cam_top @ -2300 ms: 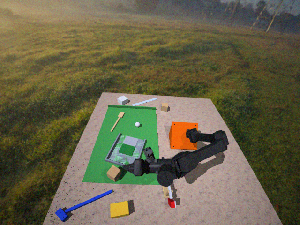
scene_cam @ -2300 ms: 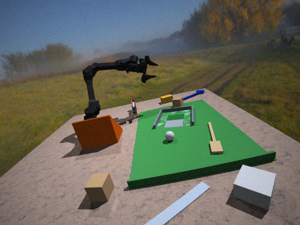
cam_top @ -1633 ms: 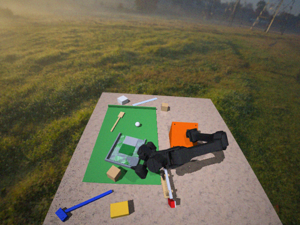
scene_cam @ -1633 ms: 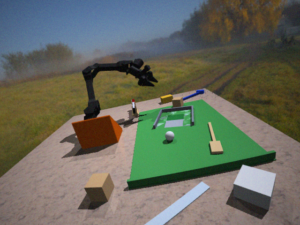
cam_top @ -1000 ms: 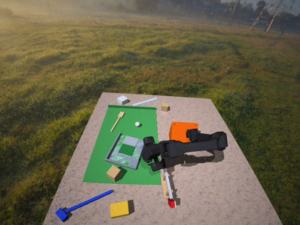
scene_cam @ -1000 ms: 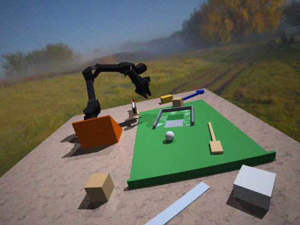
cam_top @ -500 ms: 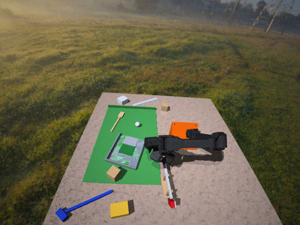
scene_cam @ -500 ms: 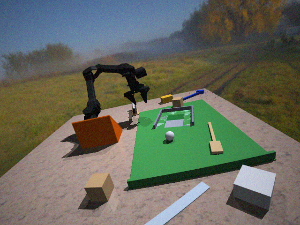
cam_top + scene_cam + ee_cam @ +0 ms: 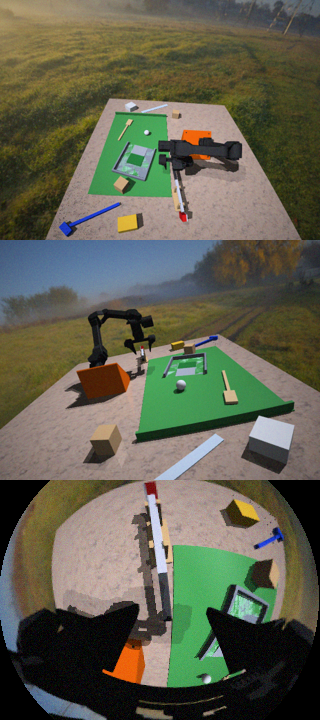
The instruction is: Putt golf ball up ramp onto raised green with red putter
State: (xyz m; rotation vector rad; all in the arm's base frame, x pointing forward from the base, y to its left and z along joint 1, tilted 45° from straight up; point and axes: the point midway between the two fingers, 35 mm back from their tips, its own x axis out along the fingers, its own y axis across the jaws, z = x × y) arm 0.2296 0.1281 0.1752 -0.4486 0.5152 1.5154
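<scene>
The red putter lies 3 cm behind my gripper tip, 12 cm to the left of it and 4 cm below it. Also, from my gripper tip: yellow block (23 cm ahead, 27 cm to the left, 7 cm below); then grey frame (24 cm ahead, 9 cm to the right, 9 cm below); then tan stand (3 cm behind, 14 cm to the left, 6 cm below).
</scene>
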